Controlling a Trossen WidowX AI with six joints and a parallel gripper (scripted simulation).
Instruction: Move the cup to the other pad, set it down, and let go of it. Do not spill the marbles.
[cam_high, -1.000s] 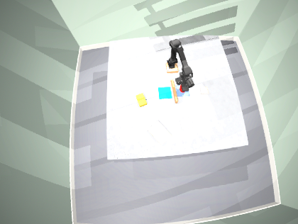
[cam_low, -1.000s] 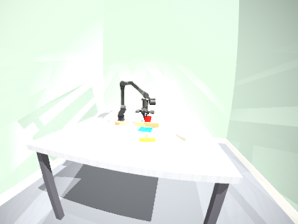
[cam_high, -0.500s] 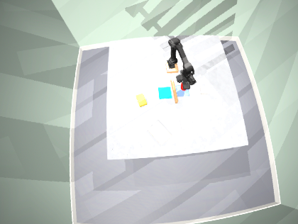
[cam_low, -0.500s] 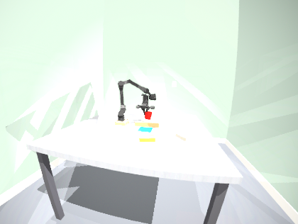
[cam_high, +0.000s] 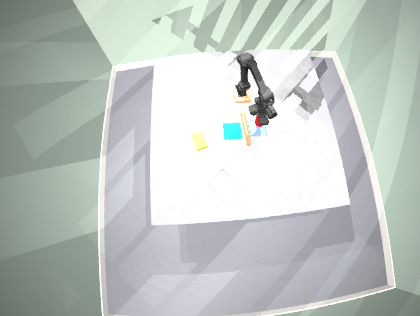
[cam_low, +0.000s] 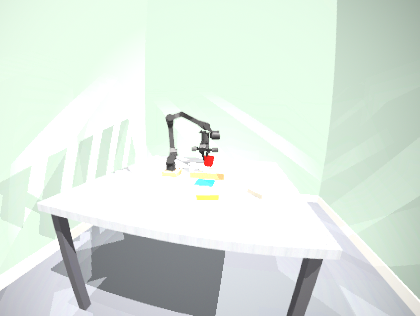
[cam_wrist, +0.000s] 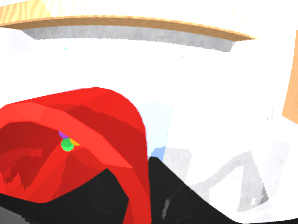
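My gripper tip is now 40 mm short of the cyan pad, 170 mm to the left of it and 110 mm above it. Round my gripper tip: thin wooden stick 40 mm ahead, 90 mm to the right, 90 mm below; then red cup 30 mm ahead; then pale blue pad 30 mm ahead, 110 mm below.
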